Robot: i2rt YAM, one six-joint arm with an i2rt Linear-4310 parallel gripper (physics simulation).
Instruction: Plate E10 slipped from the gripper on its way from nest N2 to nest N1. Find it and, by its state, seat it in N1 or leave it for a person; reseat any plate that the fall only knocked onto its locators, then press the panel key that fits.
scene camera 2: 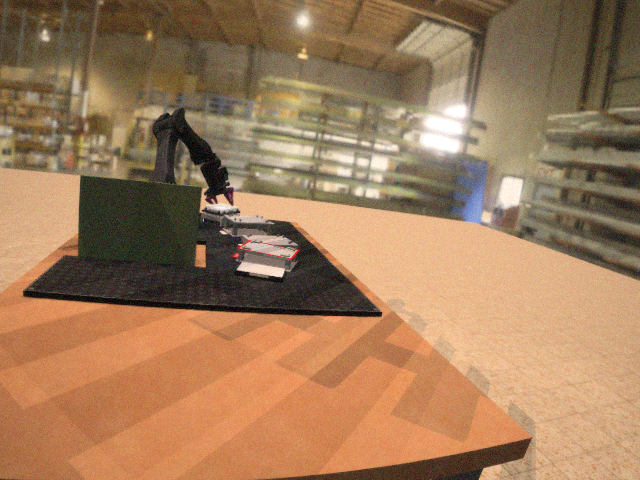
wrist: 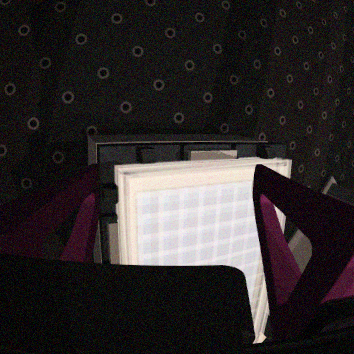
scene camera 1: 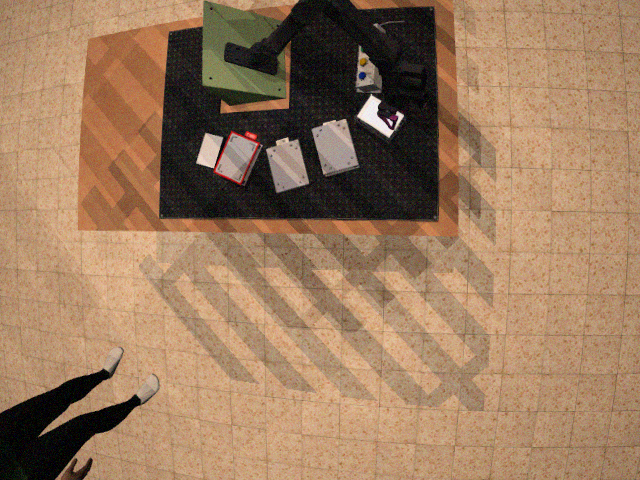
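Seen in the pictures: gripper, between the fingertips: (scene camera 2: 225,208) (wrist: 176,175) (scene camera 1: 397,122); arm's base, origin of its link: (scene camera 2: 154,218) (scene camera 1: 251,59).
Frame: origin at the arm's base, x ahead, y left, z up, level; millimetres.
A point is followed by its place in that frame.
My gripper (scene camera 1: 389,117) {z -29, x 234, y 505 mm} (scene camera 2: 220,196) {z -29, x 234, y 505 mm} (wrist: 176,175) {z -29, x 234, y 505 mm} is shut on a white gridded plate (scene camera 1: 371,114) {z -13, x 211, y 421 mm} (scene camera 2: 220,208) {z -13, x 207, y 389 mm} (wrist: 197,218) {z -13, x 228, y 490 mm}, its purple fingers on the plate's two long sides. The plate sits skewed over a dark nest (wrist: 158,140) {z -35, x 236, y 520 mm} at the right end of the row. A second white plate (scene camera 1: 209,150) {z -71, x 308, y -178 mm} (scene camera 2: 256,269) {z -71, x 294, y -182 mm} lies flat on the black mat (scene camera 1: 361,196) {z -85, x 476, y 388 mm}, just left of a red-framed nest (scene camera 1: 237,157) {z -45, x 343, y -52 mm} (scene camera 2: 269,250) {z -45, x 342, y -73 mm}. Two more grey nests (scene camera 1: 287,165) {z -61, x 373, y 130 mm} (scene camera 1: 334,147) {z -28, x 318, y 299 mm} stand between them. The key panel (scene camera 1: 368,82) {z -11, x 101, y 410 mm} has a yellow key (scene camera 1: 363,61) {z -13, x 24, y 392 mm} and a blue key (scene camera 1: 361,75) {z -16, x 74, y 386 mm}.
A tall green box (scene camera 1: 237,51) {z 46, x -14, y -34 mm} (scene camera 2: 136,219) {z 21, x -31, y -130 mm} stands at the back left of the mat, beside the arm's base. The wooden table's (scene camera 1: 113,103) {z -97, x 73, y -669 mm} edge lies in front of the mat. A person's legs (scene camera 1: 77,403) are on the floor far to the front left.
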